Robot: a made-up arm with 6 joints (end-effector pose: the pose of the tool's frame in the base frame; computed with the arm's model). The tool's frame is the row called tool.
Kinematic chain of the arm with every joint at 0, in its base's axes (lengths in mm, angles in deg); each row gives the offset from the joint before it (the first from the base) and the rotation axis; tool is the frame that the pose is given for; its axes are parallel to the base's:
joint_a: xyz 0 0 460 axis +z
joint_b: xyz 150 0 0 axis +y
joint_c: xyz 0 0 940 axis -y
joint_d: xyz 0 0 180 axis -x
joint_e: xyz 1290 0 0 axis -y
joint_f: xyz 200 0 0 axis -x
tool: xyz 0 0 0
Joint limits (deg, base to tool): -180..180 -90..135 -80.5..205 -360..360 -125..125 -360..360
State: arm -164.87 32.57 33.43 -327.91 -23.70 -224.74
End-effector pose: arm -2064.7 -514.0 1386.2 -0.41 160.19 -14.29
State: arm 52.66 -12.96 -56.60 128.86 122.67 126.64
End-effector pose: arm 408.9 752.1 614.1 -17.71 174.21 -29.16
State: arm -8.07 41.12 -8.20 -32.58 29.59 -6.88
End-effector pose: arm 1895.5 -322.5 229.5 33.38 15.79 -29.82
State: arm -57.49 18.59 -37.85 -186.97 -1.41 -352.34
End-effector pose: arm 766.6 -1204.0 211.6 -123.53 67.49 64.76
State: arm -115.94 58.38 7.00 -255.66 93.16 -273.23
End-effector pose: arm -635.6 -1748.9 35.0 -122.79 17.35 -0.37
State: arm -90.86 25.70 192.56 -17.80 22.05 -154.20
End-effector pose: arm -8.9 936.5 1397.5 -12.87 -0.98 96.01
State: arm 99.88 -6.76 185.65 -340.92 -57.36 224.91
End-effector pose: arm 281.0 -1292.3 1072.7 -82.10 1.41 -74.25
